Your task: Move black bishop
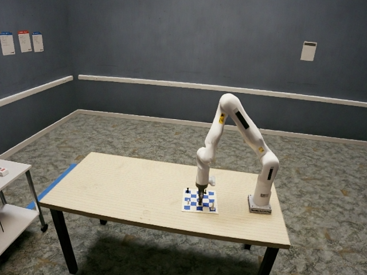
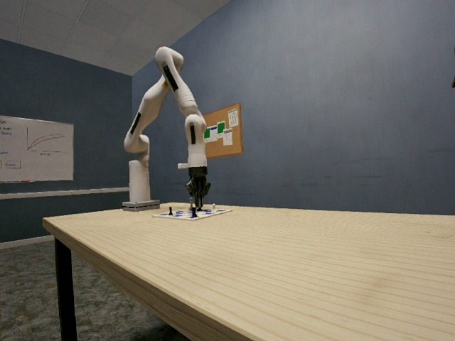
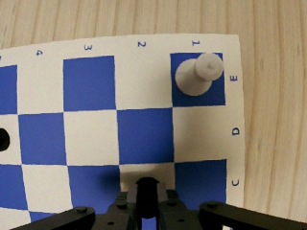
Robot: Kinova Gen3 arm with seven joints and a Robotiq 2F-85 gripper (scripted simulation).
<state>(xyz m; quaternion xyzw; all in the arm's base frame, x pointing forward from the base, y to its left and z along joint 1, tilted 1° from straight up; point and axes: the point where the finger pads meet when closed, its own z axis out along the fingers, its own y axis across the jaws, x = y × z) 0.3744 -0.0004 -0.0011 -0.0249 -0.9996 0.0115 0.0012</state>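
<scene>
The chessboard is 4 cm to the right of my hand and 4 cm below it. From my hand the other things lie so: black piece (4 cm behind, 11 cm to the right, 2 cm below); then white chess piece (8 cm behind, 4 cm to the left, 1 cm below); then white pawn (7 cm ahead, 2 cm below).
</scene>
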